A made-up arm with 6 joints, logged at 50 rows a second.
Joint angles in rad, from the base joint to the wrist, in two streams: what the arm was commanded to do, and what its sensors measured. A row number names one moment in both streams.
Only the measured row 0 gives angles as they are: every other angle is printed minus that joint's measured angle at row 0.
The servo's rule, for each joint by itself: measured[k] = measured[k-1] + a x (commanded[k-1-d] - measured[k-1]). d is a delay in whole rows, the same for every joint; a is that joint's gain. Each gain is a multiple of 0.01, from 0.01 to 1. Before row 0 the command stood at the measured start. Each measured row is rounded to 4 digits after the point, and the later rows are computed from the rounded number. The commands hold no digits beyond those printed.
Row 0, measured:
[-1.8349 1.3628 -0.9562 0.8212 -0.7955 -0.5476]
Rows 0 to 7, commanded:
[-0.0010 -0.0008 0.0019 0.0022 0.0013 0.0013]
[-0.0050 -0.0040 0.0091 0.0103 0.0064 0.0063]
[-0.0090 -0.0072 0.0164 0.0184 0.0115 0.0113]
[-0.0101 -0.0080 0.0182 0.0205 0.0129 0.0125]
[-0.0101 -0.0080 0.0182 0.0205 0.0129 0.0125]
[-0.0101 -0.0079 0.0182 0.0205 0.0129 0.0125]
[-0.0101 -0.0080 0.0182 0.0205 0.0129 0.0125]
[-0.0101 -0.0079 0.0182 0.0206 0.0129 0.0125]
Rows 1 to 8, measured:
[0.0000 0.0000 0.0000 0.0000 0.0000 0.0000]
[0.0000 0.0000 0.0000 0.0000 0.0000 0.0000]
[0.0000 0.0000 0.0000 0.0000 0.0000 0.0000]
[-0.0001 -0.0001 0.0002 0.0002 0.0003 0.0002]
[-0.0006 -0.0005 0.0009 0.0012 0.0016 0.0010]
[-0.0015 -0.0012 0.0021 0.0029 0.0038 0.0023]
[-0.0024 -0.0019 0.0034 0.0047 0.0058 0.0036]
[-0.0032 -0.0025 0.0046 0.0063 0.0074 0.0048]
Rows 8 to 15, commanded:
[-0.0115 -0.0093 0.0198 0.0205 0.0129 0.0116]
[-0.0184 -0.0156 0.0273 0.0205 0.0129 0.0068]
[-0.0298 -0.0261 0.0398 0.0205 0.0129 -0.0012]
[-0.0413 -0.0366 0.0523 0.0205 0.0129 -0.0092]
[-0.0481 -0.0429 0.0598 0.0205 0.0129 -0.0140]
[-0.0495 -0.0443 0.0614 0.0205 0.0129 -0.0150]
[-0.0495 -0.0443 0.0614 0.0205 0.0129 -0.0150]
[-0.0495 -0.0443 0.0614 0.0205 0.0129 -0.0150]
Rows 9 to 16, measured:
[-0.0040 -0.0030 0.0057 0.0077 0.0086 0.0058]
[-0.0047 -0.0035 0.0067 0.0090 0.0095 0.0067]
[-0.0053 -0.0039 0.0076 0.0102 0.0102 0.0075]
[-0.0060 -0.0044 0.0086 0.0112 0.0108 0.0080]
[-0.0074 -0.0055 0.0101 0.0121 0.0113 0.0078]
[-0.0099 -0.0076 0.0125 0.0129 0.0117 0.0066]
[-0.0134 -0.0105 0.0157 0.0137 0.0120 0.0045]
[-0.0172 -0.0137 0.0192 0.0144 0.0122 0.0021]

